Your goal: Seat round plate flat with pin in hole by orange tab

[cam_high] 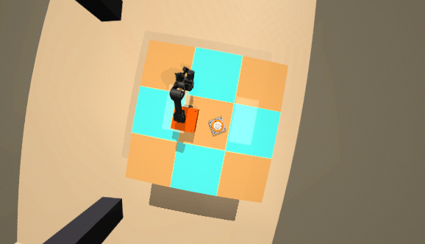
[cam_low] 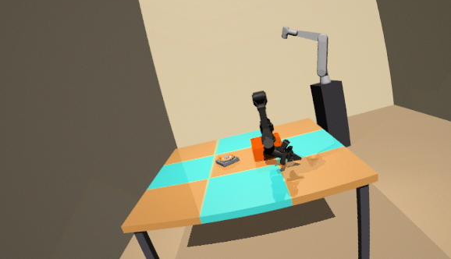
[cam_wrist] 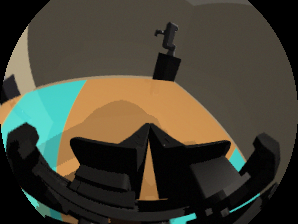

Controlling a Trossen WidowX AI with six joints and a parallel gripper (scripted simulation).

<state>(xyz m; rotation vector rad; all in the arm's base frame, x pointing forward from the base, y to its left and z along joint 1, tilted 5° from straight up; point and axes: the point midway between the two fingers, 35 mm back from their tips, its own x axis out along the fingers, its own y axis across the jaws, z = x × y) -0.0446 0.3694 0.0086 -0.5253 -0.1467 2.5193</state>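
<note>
Right now my gripper tip is 400 mm short of the round plate, 450 mm to the left of it and 20 mm above it. Round my gripper tip: grey base: 370 mm ahead, 450 mm to the right, 40 mm below.
</note>
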